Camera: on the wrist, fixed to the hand. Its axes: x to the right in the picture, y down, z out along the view.
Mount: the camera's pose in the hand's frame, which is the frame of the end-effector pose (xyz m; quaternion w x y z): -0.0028 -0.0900 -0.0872 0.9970 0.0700 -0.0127 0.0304
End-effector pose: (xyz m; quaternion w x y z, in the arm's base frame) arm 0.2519 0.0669 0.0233 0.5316 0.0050 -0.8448 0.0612
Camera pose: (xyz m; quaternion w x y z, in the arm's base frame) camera 0.3380 -0.0131 0.0669 0.5171 0.0173 -0.8449 0.1362
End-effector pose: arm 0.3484 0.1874 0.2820 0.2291 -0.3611 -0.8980 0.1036
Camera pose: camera 0.3385 0.1227 0.3889 0.2391 -0.3700 -0.8800 0.1777
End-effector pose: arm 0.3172 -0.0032 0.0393 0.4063 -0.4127 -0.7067 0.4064
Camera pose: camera 0.3747 -0.0145 0.1501 0.4126 -0.3993 -0.6688 0.4722
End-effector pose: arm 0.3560 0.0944 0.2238 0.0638 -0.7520 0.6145 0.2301
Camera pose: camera 0.4648 0.0852 0.2854 0.1171 -0.7236 0.6508 0.1979
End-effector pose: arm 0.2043 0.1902 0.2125 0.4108 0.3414 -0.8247 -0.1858
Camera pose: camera 0.3126 0.1271 0.2099 0.3809 0.3417 -0.8508 -0.1194
